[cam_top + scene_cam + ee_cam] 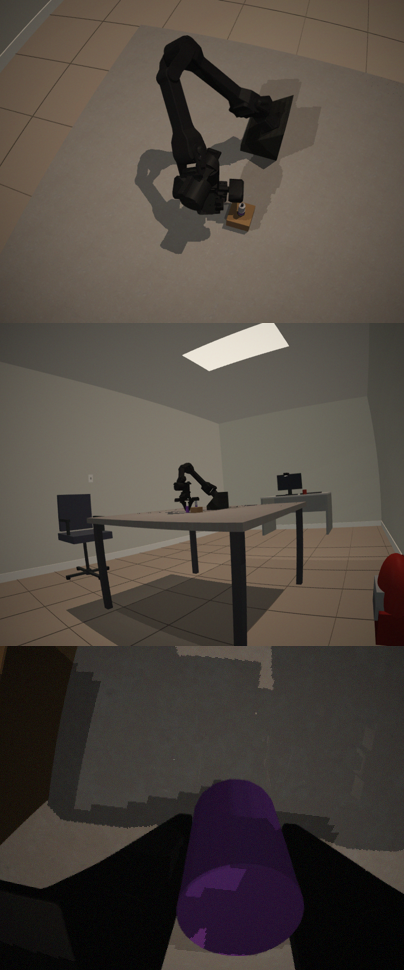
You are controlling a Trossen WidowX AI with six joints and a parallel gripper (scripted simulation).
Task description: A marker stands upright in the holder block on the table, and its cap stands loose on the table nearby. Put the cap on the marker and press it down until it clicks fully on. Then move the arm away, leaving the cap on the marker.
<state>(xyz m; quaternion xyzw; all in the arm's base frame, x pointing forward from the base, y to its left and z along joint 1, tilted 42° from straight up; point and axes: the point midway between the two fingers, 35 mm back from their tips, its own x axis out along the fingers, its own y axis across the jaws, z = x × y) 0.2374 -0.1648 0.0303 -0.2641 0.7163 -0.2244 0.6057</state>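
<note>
Right now my gripper tip is 30 mm short of the holder block, 100 mm to the right of it and 10 mm below it. From my gripper tip the other things lie so: purple cap 10 mm above.
</note>
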